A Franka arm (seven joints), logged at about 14 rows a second.
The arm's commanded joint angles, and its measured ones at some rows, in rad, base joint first. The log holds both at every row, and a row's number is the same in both.
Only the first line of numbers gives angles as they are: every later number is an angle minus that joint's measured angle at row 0.
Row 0, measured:
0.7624 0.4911 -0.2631 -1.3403 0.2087 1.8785 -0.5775
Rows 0 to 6, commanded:
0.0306 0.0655 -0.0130 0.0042 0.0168 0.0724 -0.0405
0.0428 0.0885 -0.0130 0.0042 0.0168 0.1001 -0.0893
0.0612 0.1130 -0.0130 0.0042 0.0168 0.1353 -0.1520
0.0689 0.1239 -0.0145 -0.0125 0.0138 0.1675 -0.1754
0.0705 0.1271 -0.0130 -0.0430 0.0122 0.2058 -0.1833
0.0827 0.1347 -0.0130 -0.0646 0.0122 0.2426 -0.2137
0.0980 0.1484 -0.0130 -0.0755 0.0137 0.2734 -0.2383
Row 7, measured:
0.0687 0.1436 -0.0009 -0.0370 0.0000 0.2101 -0.1815
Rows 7 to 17, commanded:
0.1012 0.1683 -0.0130 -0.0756 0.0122 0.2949 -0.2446
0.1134 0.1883 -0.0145 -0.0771 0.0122 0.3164 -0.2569
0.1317 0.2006 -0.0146 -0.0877 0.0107 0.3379 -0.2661
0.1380 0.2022 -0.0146 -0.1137 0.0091 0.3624 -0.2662
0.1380 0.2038 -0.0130 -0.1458 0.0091 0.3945 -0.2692
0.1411 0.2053 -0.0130 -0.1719 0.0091 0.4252 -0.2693
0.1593 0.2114 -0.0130 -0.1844 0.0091 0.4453 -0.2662
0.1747 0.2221 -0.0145 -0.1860 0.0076 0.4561 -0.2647
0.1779 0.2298 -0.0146 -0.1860 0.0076 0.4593 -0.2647
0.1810 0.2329 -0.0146 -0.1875 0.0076 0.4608 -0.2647
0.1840 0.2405 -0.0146 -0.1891 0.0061 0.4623 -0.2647
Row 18, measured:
0.1684 0.2361 -0.0013 -0.1768 -0.0001 0.4371 -0.2518
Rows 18 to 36, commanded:
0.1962 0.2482 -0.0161 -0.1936 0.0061 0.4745 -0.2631
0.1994 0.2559 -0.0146 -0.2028 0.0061 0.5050 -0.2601
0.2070 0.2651 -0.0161 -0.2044 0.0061 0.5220 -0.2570
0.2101 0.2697 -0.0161 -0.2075 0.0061 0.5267 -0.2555
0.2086 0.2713 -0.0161 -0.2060 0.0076 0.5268 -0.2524
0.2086 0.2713 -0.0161 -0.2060 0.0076 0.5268 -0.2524
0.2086 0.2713 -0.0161 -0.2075 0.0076 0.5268 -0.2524
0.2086 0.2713 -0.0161 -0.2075 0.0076 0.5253 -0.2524
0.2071 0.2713 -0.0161 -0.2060 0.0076 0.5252 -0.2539
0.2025 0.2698 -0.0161 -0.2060 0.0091 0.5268 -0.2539
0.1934 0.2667 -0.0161 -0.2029 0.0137 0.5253 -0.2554
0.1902 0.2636 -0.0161 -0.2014 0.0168 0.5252 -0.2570
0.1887 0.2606 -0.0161 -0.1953 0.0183 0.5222 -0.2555
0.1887 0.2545 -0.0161 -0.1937 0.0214 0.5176 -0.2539
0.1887 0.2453 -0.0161 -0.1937 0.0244 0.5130 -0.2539
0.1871 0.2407 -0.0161 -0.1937 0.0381 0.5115 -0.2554
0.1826 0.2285 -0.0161 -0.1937 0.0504 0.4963 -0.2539
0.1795 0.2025 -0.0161 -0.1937 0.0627 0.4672 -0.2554
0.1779 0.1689 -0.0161 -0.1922 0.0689 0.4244 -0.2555
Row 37, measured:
0.1862 0.2359 -0.0175 -0.1875 0.0311 0.4954 -0.2490
